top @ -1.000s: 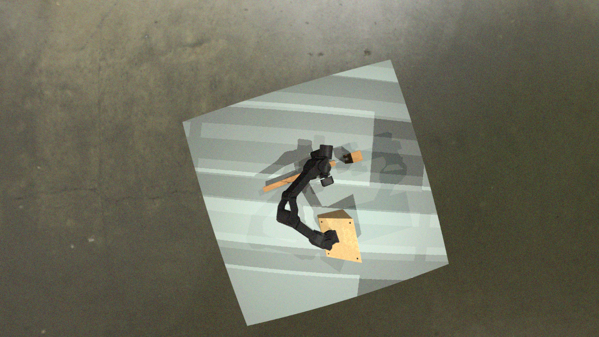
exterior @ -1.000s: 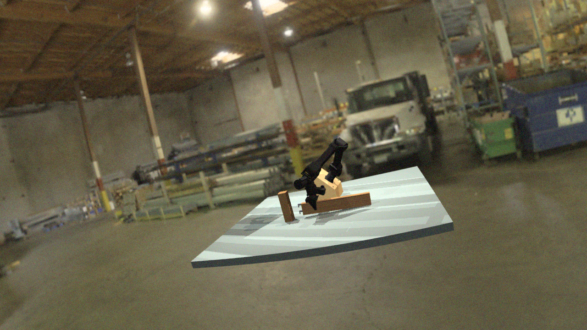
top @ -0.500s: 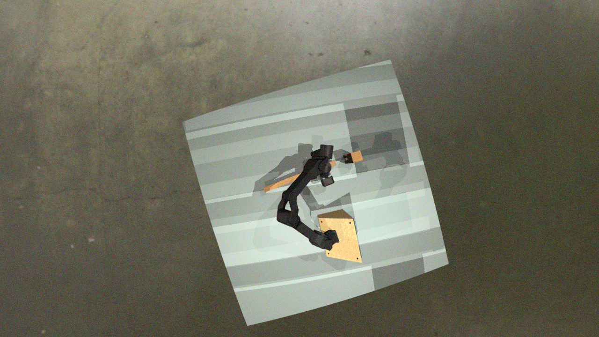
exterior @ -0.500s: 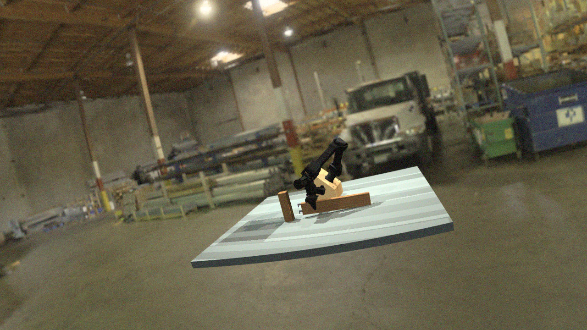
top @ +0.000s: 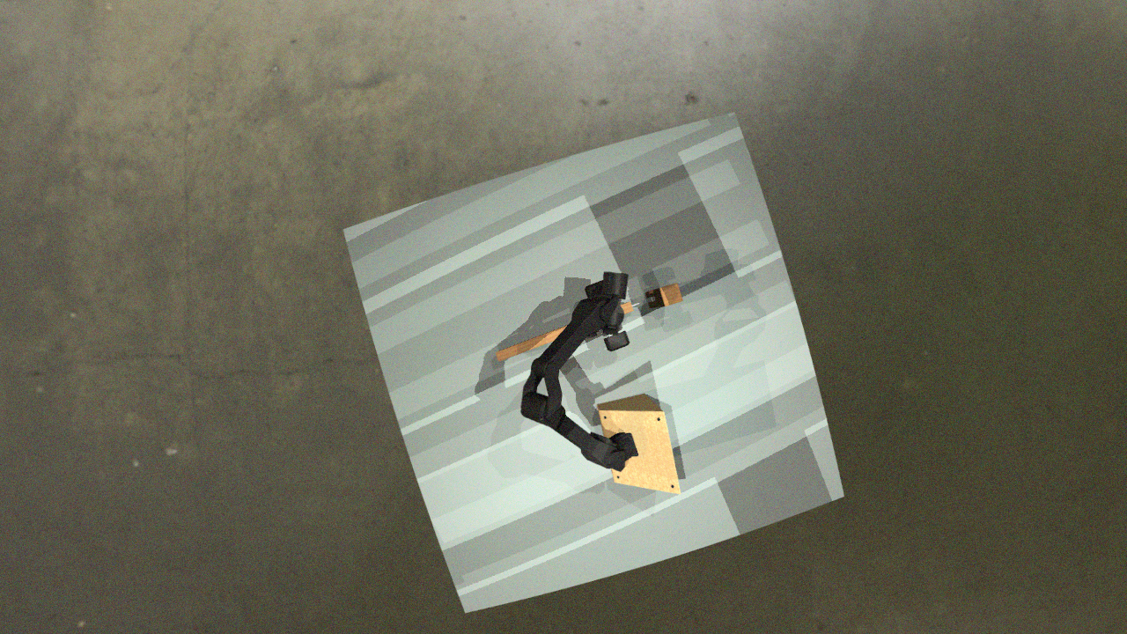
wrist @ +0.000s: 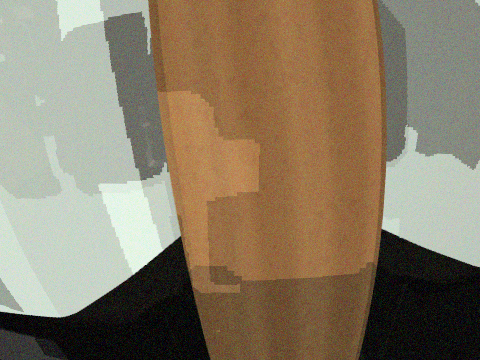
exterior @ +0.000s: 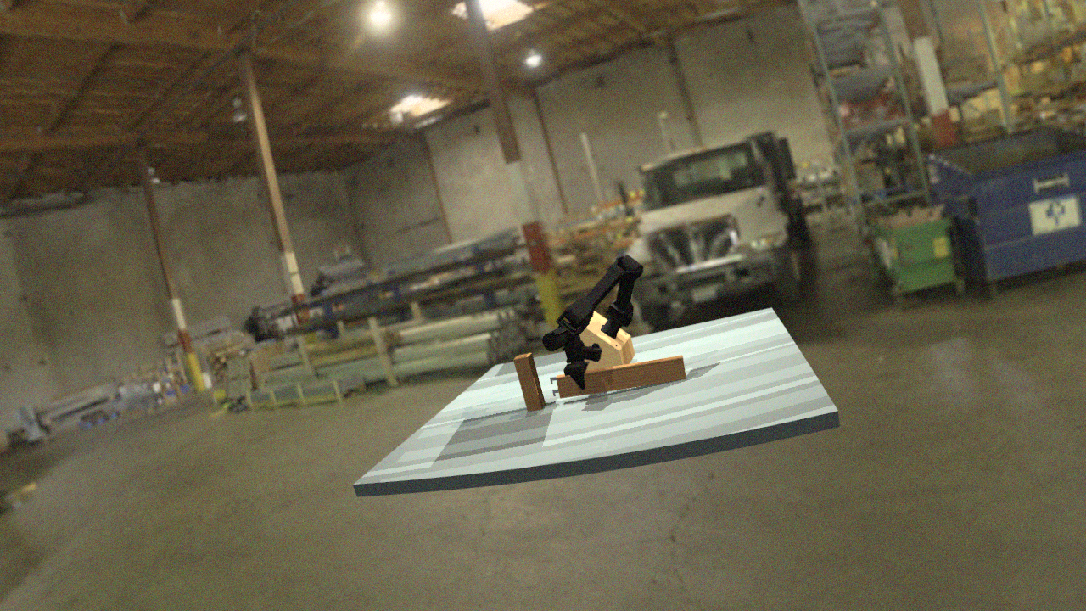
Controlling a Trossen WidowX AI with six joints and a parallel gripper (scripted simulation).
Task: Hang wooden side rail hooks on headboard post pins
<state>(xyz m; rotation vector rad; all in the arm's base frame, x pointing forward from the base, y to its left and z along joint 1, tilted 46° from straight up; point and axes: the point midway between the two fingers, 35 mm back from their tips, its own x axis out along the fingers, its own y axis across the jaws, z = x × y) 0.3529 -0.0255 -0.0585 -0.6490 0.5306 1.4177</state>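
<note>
My gripper tip is 17 cm to the left of the headboard post and 4 cm below it.
</note>
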